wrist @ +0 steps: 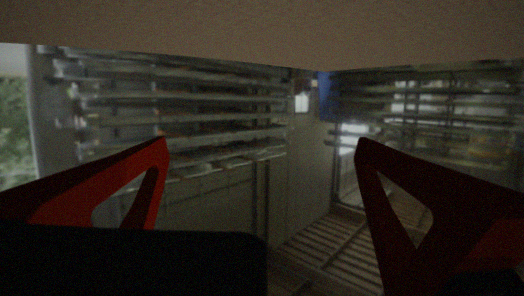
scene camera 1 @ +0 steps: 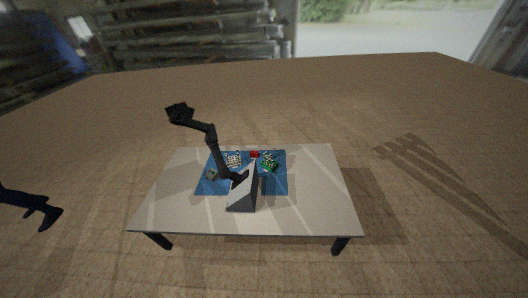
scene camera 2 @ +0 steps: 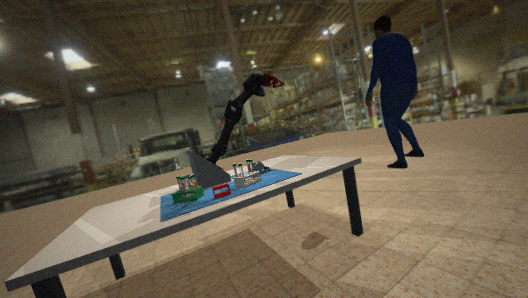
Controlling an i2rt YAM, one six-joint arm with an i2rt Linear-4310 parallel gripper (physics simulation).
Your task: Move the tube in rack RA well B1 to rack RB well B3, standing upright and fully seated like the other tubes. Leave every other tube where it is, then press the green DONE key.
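Places are measured from the arm's base along level axes (x ahead, y left, z up), in centimetres.
Pixels of known places: gripper, fingertip midpoint: [wrist: 261, 147] [scene camera 2: 280, 83]; arm's base, origin of the base link: [scene camera 1: 240, 179] [scene camera 2: 210, 163].
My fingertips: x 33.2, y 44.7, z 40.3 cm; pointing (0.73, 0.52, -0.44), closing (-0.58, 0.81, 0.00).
Observation:
Ahead of a thing's pixels: the offset from my fingertips to its top centre. "spot": to the spot under its first point. Level surfaces: height alone.
My gripper [wrist: 261, 147] [scene camera 2: 280, 81] is open and empty, its red fingers wide apart. It is raised high above the table, away from the racks. A green rack [scene camera 1: 269, 165] [scene camera 2: 188, 195] holds several upright tubes with green caps. A white rack @[dy -33.0, dx -3.0, dz -48.4 cm] [scene camera 1: 233, 161] [scene camera 2: 247, 180] holds upright capped tubes too. Labels and wells are too small to read, so I cannot tell which rack is RA or RB, nor which tube is in B1. A grey box with a small green spot @[spot: dy -19.1, dx -20.8, dz -46.7 cm] [scene camera 1: 212, 173], which may be the DONE key, sits on the mat in scene camera 1.
A red block-like holder [scene camera 1: 254, 154] [scene camera 2: 221, 190] stands between the two racks on the blue mat @[dz -53.4 cm] [scene camera 1: 275, 187] [scene camera 2: 170, 212]. The arm's grey wedge base [scene camera 1: 243, 197] [scene camera 2: 206, 172] stands behind them on the table @[dz -53.7 cm] [scene camera 1: 315, 200] [scene camera 2: 100, 220]. A person in blue [scene camera 2: 395, 75] stands beyond the table.

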